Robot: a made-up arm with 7 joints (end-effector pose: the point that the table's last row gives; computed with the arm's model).
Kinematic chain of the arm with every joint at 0, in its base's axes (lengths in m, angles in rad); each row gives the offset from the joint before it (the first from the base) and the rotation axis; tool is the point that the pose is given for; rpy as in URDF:
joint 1: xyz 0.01 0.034 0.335 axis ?
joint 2: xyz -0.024 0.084 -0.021 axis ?
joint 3: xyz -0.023 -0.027 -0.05 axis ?
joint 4: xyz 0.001 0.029 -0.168 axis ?
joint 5: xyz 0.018 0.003 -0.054 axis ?
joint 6: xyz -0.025 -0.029 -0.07 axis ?
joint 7: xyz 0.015 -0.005 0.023 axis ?
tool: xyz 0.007 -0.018 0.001 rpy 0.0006 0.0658 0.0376
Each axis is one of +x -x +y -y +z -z.
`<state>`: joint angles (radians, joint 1 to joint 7).
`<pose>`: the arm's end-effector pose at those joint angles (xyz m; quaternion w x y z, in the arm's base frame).
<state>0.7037 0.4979 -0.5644 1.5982 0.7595 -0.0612 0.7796</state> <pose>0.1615 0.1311 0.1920 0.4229 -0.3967 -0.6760 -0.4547</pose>
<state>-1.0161 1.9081 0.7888 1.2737 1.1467 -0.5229 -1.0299</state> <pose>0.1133 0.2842 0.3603 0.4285 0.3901 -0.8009 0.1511</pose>
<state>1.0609 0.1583 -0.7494 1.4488 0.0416 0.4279 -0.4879</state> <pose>0.2418 0.0295 0.2394 0.5022 0.1701 -0.8352 -0.1459</pose>
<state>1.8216 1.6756 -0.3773 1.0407 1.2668 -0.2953 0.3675</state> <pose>0.0557 0.3324 0.4045 0.0270 0.2305 -0.9705 0.0648</pose>
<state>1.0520 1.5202 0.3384 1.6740 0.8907 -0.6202 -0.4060</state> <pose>0.0651 0.2786 0.3557 0.2418 -0.2013 0.9486 -0.0330</pose>
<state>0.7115 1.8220 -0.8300 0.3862 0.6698 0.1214 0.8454</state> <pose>0.0356 0.4141 0.3115 0.9009 0.3570 -0.2399 0.0582</pose>
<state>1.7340 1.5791 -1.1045 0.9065 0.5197 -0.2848 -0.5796</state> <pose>0.1568 0.3732 0.3460 0.2635 0.6304 -0.7043 0.1928</pose>
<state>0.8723 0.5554 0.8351 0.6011 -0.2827 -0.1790 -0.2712</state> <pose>0.2231 0.2812 0.1588 0.5356 0.3657 -0.6343 0.4207</pose>
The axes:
joint 1: -y
joint 2: +x
joint 3: +z
joint 4: -y
joint 5: +z
joint 6: +y
joint 7: -x

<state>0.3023 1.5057 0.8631 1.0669 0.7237 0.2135 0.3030</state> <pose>0.0328 0.3405 0.3650 0.4623 0.3177 -0.8213 0.1043</pose>
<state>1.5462 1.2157 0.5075 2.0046 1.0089 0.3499 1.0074</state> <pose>0.0573 0.2410 0.3333 0.0008 -0.2072 0.8340 0.5113</pose>
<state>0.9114 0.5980 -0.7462 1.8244 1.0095 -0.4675 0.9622</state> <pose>0.1620 0.1397 0.2117 0.0922 -0.4511 -0.6897 -0.5589</pose>
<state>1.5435 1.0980 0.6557 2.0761 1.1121 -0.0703 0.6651</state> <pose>0.0803 0.2326 0.3217 0.3247 -0.1950 0.8493 0.3677</pose>
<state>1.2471 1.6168 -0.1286 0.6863 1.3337 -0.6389 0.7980</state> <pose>0.0780 0.3656 0.3618 0.1220 0.3059 -0.9424 -0.0583</pose>
